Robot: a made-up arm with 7 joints.
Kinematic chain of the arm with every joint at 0, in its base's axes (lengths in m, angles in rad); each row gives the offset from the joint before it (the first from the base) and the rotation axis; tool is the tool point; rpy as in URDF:
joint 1: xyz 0 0 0.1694 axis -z
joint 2: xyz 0 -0.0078 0.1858 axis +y
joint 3: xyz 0 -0.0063 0.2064 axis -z
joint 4: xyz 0 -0.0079 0.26 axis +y
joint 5: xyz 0 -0.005 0.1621 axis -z
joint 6: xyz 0 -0.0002 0.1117 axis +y
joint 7: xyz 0 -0.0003 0.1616 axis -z
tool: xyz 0 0 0 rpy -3.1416 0 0
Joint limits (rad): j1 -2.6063..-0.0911 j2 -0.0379..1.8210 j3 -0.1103..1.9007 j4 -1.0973..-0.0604 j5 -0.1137..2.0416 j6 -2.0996..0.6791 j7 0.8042..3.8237
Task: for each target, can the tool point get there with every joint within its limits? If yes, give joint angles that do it. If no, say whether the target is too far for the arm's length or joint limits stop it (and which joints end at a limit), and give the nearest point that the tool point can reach.
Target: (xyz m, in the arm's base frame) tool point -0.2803 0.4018 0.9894
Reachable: yes | joints -2.0512 1.0892 0.3737 -1.0055 0.8271 0.3263 3.1808
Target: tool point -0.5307 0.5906 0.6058
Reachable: yes | joints -2.1496 1.5668 0.3474 -0.6533 1.1246 -0.3949 3.4655
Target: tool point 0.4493 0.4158 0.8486
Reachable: yes | joints -0.4003 1.2354 0.6759 -0.8396 0.2300 -0.3783 3.2939
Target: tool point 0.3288 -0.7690 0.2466
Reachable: no: joint limits stop it (at a limit: joint 2, joint 3, joint 4) | nearest point 0.1459 -0.3412 0.8121 | short by 0.732 m
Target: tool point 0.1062 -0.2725 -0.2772
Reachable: no: joint limits stop it (at a limit: joint 1, joint 2, joint 3, joint 4, joint 6) | nearest point 0.4487 0.1655 0.0555 | short by 0.648 m
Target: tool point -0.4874 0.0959 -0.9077
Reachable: no: too far | nearest point -0.5758 0.1133 -0.0171 | short by 0.895 m
